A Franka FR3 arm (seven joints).
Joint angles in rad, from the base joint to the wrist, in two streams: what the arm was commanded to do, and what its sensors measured. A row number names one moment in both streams.
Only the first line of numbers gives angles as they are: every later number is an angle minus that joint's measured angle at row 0.
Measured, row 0: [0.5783, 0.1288, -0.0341, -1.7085, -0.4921, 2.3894, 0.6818]
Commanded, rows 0 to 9: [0.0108, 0.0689, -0.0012, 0.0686, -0.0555, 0.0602, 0.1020]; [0.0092, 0.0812, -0.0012, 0.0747, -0.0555, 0.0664, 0.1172]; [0.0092, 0.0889, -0.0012, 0.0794, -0.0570, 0.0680, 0.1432]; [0.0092, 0.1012, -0.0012, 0.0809, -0.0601, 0.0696, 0.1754]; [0.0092, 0.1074, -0.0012, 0.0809, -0.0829, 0.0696, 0.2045]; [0.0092, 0.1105, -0.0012, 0.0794, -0.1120, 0.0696, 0.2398]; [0.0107, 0.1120, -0.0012, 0.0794, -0.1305, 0.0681, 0.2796]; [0.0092, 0.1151, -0.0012, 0.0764, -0.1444, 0.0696, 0.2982]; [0.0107, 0.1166, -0.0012, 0.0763, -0.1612, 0.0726, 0.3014]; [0.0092, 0.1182, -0.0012, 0.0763, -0.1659, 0.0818, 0.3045]
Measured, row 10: [0.0067, 0.1043, 0.0011, 0.0373, -0.1137, 0.0565, 0.2550]
